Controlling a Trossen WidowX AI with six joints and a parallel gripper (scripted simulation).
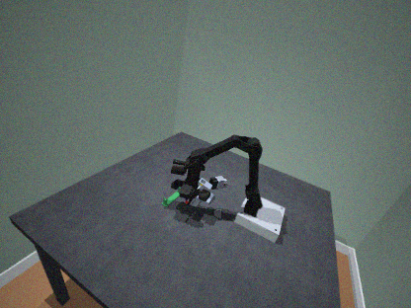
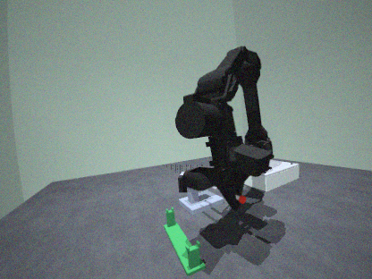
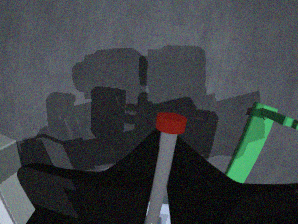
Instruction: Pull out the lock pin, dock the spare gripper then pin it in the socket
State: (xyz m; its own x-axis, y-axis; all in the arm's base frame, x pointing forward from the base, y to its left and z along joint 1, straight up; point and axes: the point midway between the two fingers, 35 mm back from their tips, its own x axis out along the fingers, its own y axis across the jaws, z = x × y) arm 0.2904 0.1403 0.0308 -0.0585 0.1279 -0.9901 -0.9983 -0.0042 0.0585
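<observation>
The pin rest is 110 mm ahead of my gripper tip, 40 mm to the right of it and 30 mm below it. From my gripper tip the other things lie so: spare gripper: 310 mm to the right, 50 mm behind, 30 mm below; grey mount: 150 mm to the right, 10 mm behind.
</observation>
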